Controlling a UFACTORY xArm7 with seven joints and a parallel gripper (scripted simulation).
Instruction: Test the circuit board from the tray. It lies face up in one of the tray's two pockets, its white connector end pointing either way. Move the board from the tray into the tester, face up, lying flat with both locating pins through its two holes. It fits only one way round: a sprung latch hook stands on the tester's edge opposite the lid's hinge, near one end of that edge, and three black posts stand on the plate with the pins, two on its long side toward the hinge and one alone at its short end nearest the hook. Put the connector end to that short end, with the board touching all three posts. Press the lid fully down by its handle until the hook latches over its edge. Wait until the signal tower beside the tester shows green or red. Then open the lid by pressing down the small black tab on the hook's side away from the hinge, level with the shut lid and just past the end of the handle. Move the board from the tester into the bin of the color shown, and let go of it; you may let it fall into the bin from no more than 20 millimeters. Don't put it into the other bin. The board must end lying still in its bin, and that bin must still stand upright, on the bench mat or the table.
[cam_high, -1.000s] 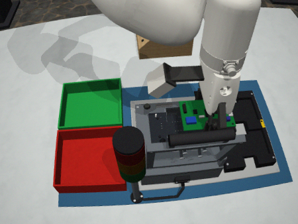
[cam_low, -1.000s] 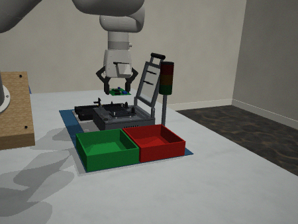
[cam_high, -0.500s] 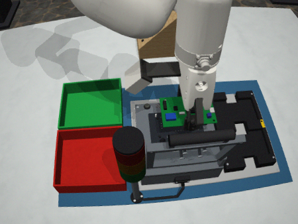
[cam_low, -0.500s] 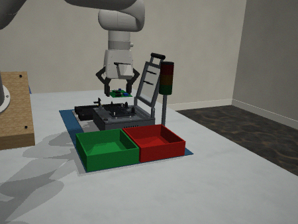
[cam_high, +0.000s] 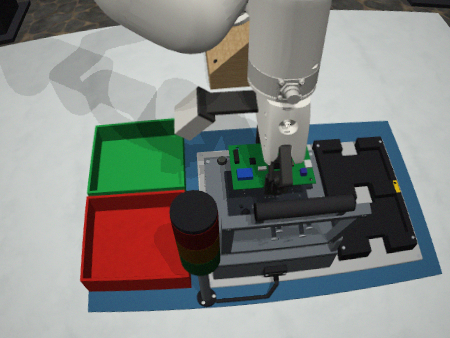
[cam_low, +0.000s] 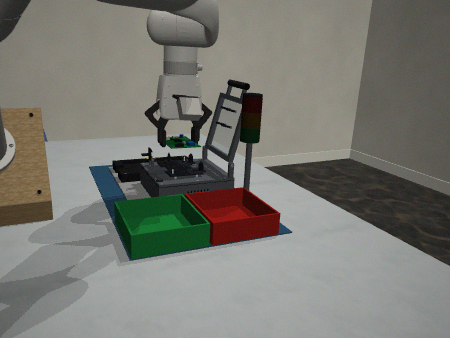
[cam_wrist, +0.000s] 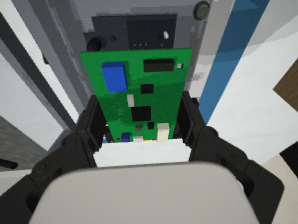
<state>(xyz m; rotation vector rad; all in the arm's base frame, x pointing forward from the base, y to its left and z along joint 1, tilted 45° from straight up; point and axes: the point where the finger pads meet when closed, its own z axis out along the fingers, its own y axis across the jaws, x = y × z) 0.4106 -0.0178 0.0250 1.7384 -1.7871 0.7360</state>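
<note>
The green circuit board lies right at my hand. Round my hand: tester plate: 70 mm below, 10 mm ahead; tester lid: 130 mm ahead, 50 mm above, 10 mm to the right; latch hook: 60 mm to the left, 60 mm behind, 50 mm below.
</note>
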